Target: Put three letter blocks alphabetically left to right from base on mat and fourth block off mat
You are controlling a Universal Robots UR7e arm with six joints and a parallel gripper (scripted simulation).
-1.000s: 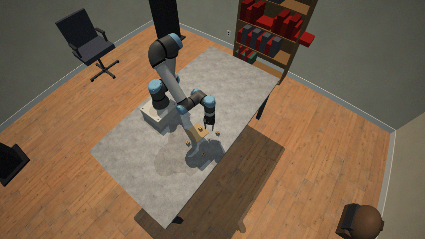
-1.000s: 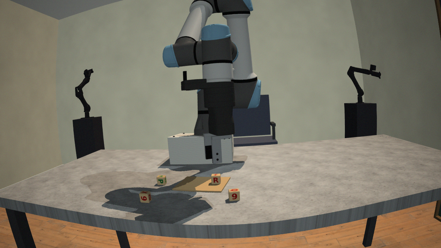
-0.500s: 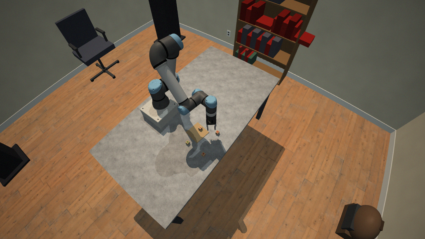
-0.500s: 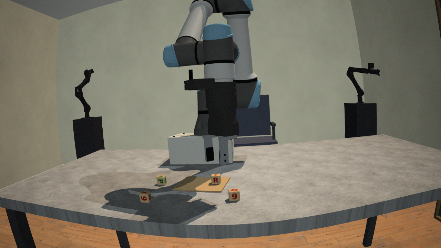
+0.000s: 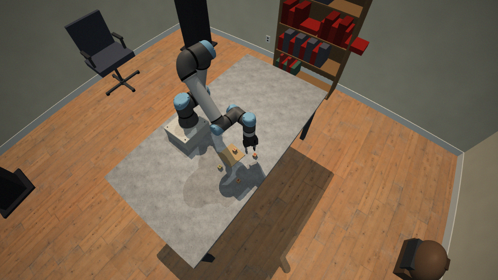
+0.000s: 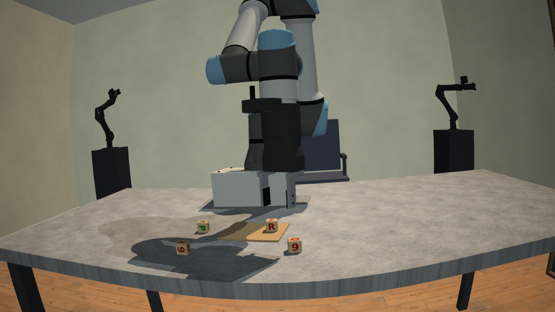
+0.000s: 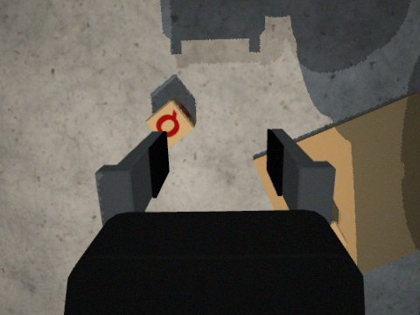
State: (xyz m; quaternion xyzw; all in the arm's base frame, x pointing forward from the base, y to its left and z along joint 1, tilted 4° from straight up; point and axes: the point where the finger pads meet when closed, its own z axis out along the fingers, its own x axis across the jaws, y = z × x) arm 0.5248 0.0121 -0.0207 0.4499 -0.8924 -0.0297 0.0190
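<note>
My gripper is now 90 mm above the Q block, 30 mm to the right of it and 20 mm short of it. Round my hand: X block 200 mm to the right, 90 mm below, 20 mm ahead; then tan mat 130 mm behind, 100 mm below, 50 mm to the right.
</note>
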